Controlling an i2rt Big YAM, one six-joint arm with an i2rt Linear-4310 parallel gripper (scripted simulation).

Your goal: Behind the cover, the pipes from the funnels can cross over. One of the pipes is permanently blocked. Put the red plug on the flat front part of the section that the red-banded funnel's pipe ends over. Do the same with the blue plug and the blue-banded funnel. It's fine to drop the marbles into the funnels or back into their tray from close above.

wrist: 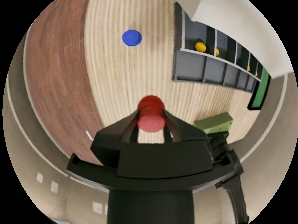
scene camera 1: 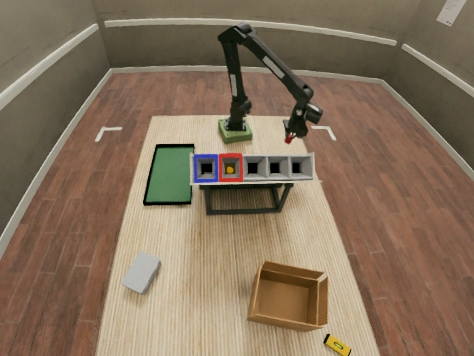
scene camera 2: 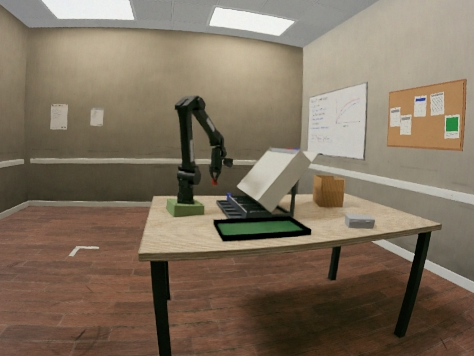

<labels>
cardboard box: scene camera 1 280,296; scene camera 2 331,191; not seen in the wrist view (out of frame)
</labels>
